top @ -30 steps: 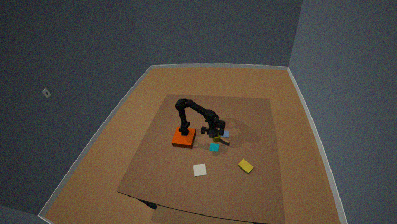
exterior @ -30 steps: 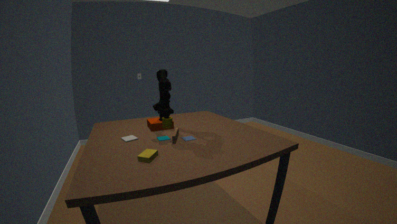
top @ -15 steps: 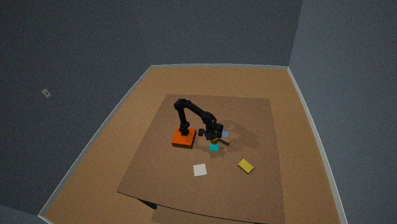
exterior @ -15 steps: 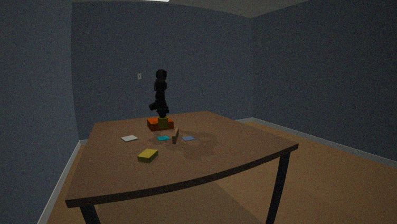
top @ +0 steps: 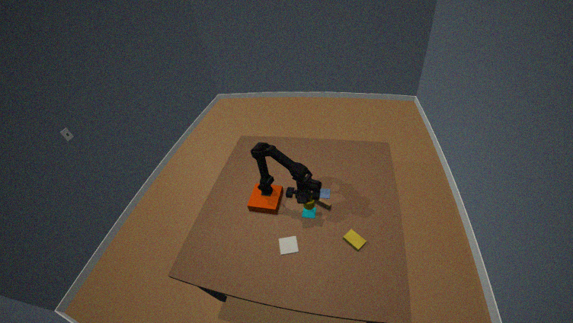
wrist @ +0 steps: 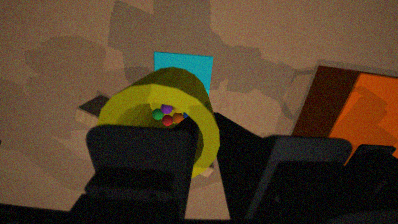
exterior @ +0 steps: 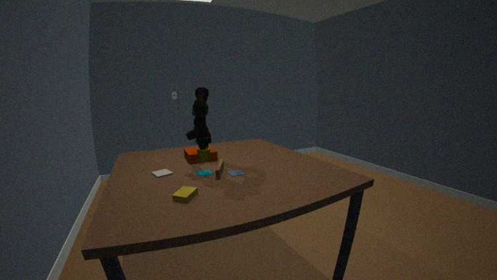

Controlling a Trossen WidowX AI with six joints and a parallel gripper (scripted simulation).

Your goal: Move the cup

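Now: the cyan pad 11 cm below my gripper tip and 3 cm ahead of it. Also, from my gripper tip: cup 2 cm ahead; white square 24 cm to the right, 10 cm below, 5 cm behind; wooden bar 9 cm below, 8 cm to the left, 6 cm ahead.
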